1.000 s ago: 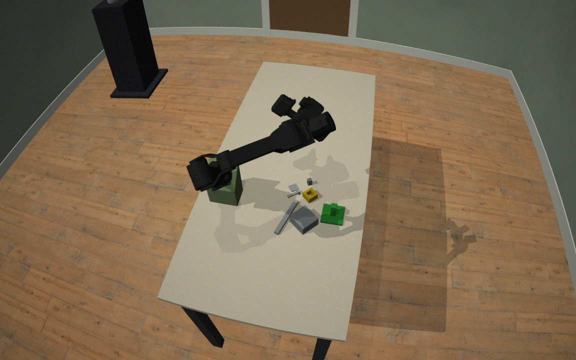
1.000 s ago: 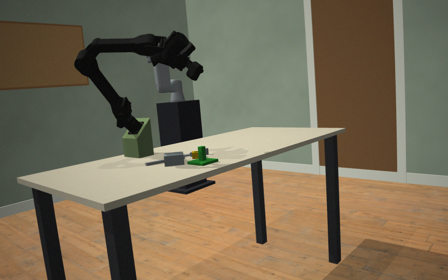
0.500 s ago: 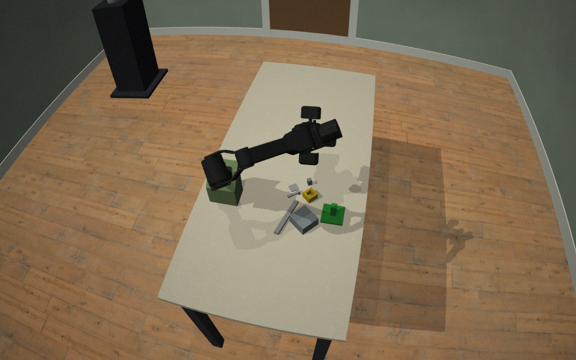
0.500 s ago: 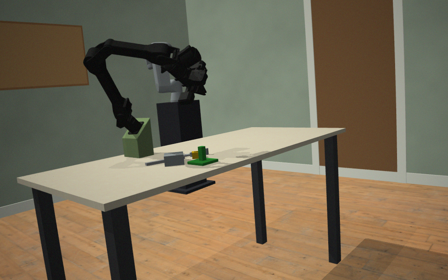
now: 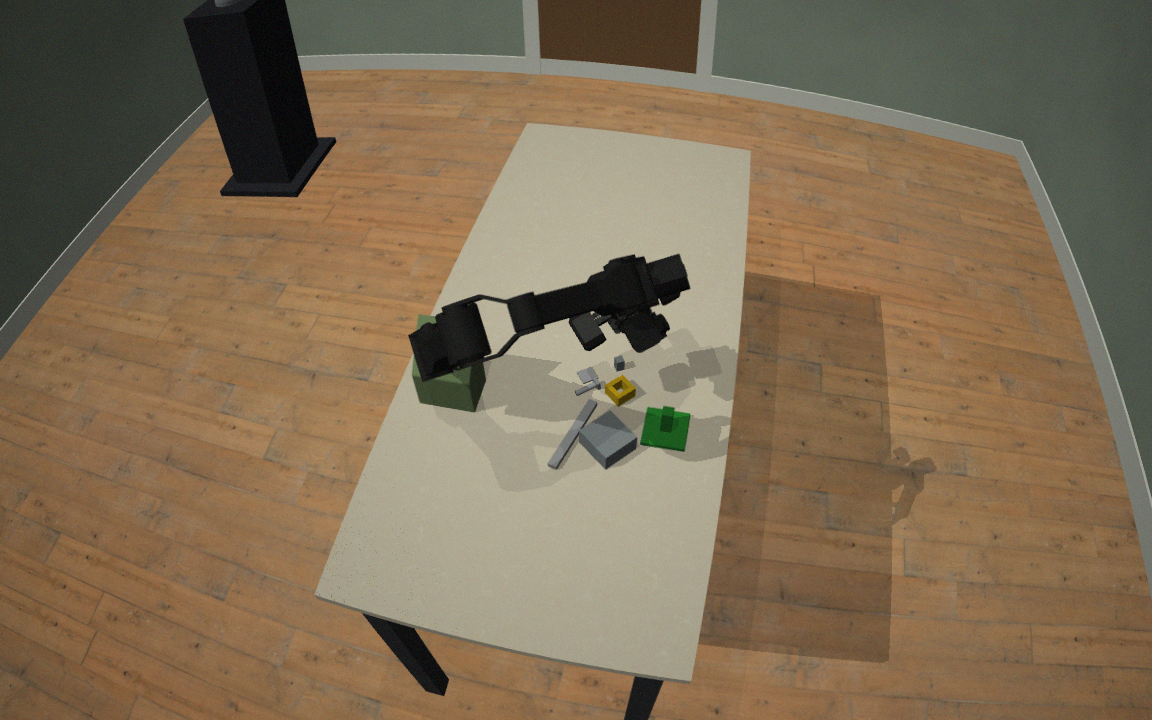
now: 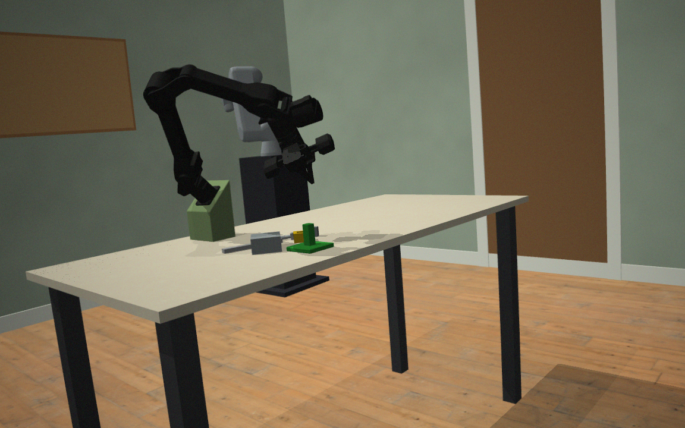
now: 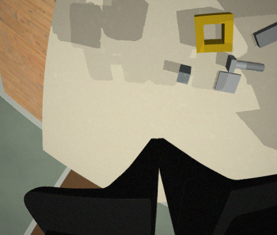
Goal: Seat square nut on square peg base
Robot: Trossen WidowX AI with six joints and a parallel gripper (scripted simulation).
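Right now the bolt is 16 cm below my hand, 6 cm behind it and 4 cm to the right of it. Also, from my hand: grey bar (17 cm below, 15 cm to the right, 7 cm behind); then grey block (16 cm to the right, 15 cm below, 1 cm behind); then grey cube (16 cm below, 2 cm to the left, 1 cm behind).
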